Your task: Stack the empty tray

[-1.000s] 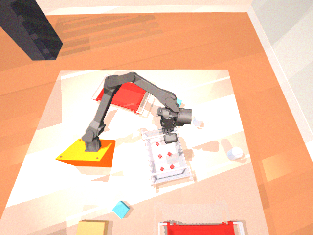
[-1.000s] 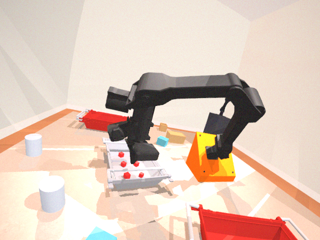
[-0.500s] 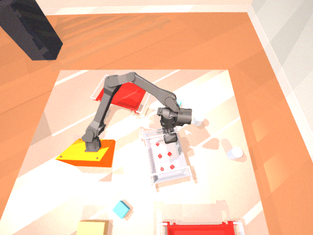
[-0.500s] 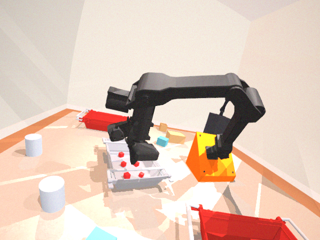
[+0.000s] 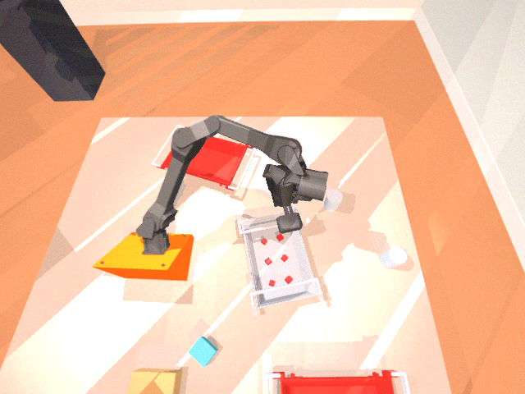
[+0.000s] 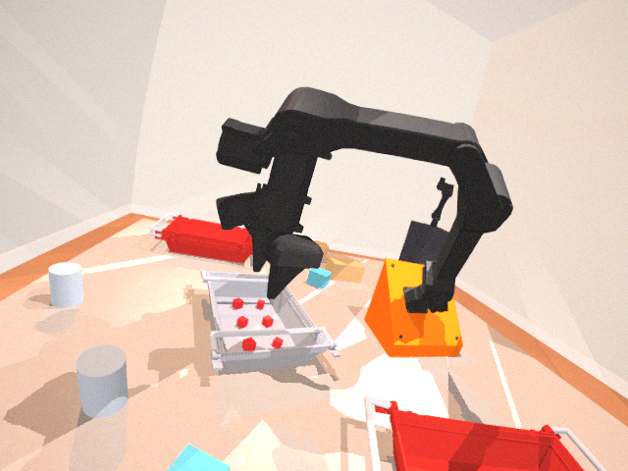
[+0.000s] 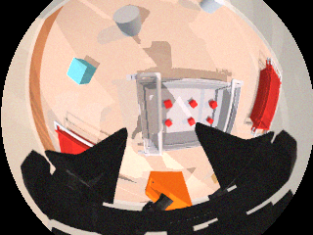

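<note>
Now: the red tray 290 mm behind my gripper tip, 280 mm to the left of it and 110 mm below it. From my gripper tip the other things lie so: cream box: 470 mm to the right, 350 mm behind, 130 mm below.
</note>
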